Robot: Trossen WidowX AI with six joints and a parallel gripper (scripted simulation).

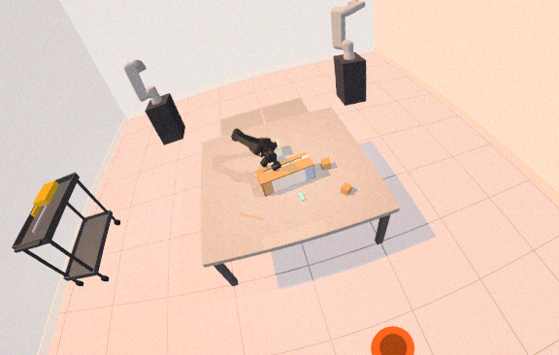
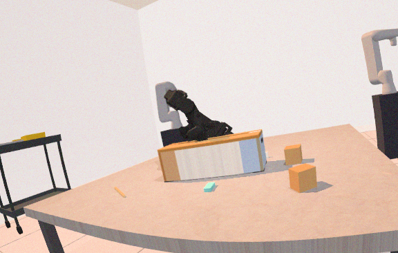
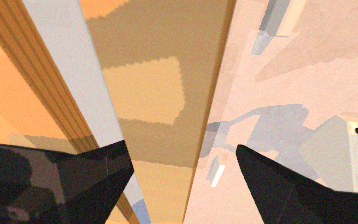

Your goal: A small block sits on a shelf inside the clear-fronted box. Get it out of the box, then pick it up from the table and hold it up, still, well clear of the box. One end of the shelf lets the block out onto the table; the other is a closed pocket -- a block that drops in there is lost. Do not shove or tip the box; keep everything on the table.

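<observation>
Right now the tan block is 40 mm ahead of my gripper tip and 30 mm to the left of it. Round my gripper tip: long orange box: 30 mm to the left, 30 mm below, 30 mm ahead; then teal eraser: 260 mm ahead, 90 mm to the left, 80 mm below; then thin orange stick: 310 mm ahead, 260 mm to the right, 80 mm below.
</observation>
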